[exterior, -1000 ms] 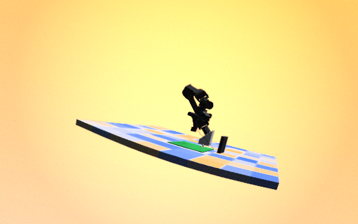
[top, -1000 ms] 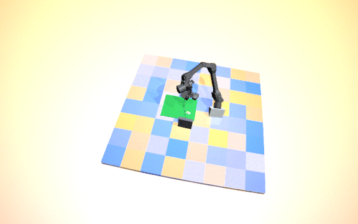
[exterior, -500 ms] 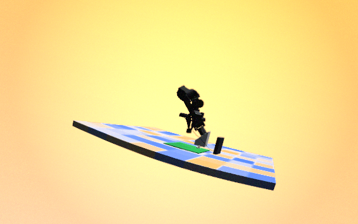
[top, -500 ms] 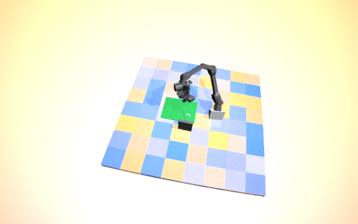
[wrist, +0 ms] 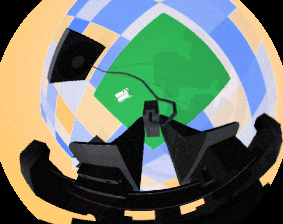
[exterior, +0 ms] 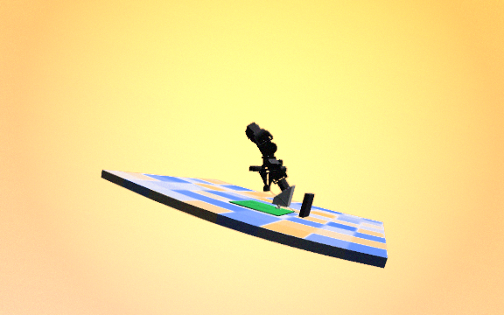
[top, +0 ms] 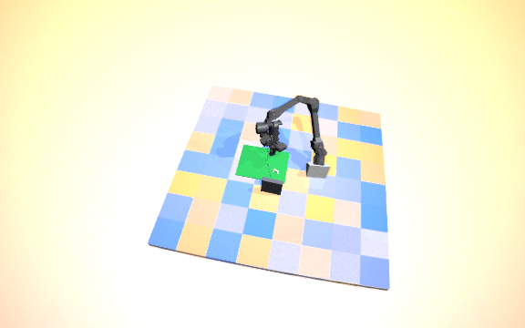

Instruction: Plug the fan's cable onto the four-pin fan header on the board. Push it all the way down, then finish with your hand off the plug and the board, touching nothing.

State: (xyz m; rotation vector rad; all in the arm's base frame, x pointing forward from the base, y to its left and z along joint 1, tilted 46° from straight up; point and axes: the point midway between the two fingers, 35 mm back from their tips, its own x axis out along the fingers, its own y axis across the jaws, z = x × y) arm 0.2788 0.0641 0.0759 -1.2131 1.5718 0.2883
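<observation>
Right now my gripper tip is 4 cm short of the green board, 3 cm to the right of it and 12 cm above it. Round my gripper tip: white four-pin header 5 cm behind, 6 cm to the left, 10 cm below; dark plug 1 cm below; black fan 5 cm behind, 20 cm to the left, 4 cm below.
</observation>
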